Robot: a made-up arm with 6 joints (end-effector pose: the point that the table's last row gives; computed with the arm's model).
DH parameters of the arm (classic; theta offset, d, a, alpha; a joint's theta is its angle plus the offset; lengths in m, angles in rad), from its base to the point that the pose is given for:
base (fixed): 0 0.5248 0.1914 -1.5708
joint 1: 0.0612 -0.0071 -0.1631 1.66
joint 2: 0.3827 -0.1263 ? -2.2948
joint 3: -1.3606 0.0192 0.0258 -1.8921
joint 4: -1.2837 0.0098 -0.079 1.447
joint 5: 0 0.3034 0.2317 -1.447
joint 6: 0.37 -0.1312 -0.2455 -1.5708
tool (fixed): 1.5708 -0.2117 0 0
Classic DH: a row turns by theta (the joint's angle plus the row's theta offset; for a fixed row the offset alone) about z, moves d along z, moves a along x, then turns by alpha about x.
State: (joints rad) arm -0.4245 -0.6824 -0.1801 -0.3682 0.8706 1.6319
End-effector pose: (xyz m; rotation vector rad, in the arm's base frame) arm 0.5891 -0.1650 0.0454 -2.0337 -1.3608 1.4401
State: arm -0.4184 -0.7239 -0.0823 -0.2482 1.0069 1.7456
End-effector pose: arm 0.5977 -0.1868 0.0862 -2.1319 -1.3732 1.1269
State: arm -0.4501 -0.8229 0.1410 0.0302 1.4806 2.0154
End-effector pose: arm 0.5103 -0.3948 0.1895 -2.4709 -0.9862 0.2742
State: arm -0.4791 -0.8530 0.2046 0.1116 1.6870 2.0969
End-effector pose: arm 0.4199 -0.4814 0.1981 -2.5656 -0.7163 -0.0033
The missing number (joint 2, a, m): -0.0344
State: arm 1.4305 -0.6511 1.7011 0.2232 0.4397 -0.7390
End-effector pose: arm 0.0791 0.3372 0.9710 2.0050 1.6081 -0.7328
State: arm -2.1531 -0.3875 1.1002 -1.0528 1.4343 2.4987
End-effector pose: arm 0.6806 -0.4107 0.6040 2.6900 0.7398 -0.0815
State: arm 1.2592 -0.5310 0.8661 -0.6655 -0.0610 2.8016
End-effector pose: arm -0.2907 0.2721 0.7502 0.1574 -0.4644 1.0081
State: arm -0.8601 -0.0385 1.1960 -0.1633 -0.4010 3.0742
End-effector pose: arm 0.1228 0.3235 0.1435 -0.5646 -2.7186 0.2835
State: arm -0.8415 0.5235 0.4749 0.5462 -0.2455 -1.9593
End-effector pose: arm 0.1058 -0.0916 0.2232 -1.0129 2.2586 1.7799
